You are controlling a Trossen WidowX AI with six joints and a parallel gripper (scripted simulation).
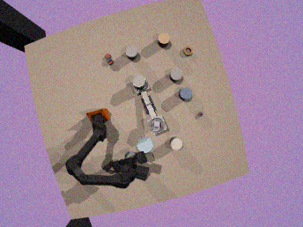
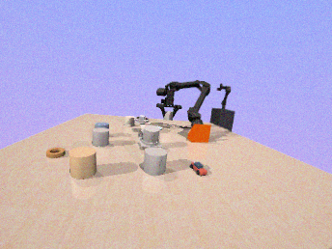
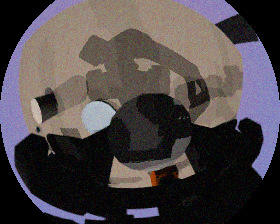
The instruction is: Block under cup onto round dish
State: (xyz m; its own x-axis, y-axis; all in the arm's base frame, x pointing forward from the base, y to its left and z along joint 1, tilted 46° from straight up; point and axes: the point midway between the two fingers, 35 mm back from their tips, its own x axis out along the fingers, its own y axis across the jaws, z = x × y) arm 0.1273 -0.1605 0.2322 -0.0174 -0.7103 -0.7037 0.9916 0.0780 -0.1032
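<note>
Right now my gripper tip is 200 mm short of the pale bluish block, 150 mm to the right of it and 10 mm below it. From my gripper tip the other things lie so: cream cup: 260 mm ahead, 40 mm below; then balance beam: 270 mm to the left, 180 mm ahead, 40 mm below; then round light-blue dish: 100 mm ahead, 80 mm below, 40 mm to the left.
</note>
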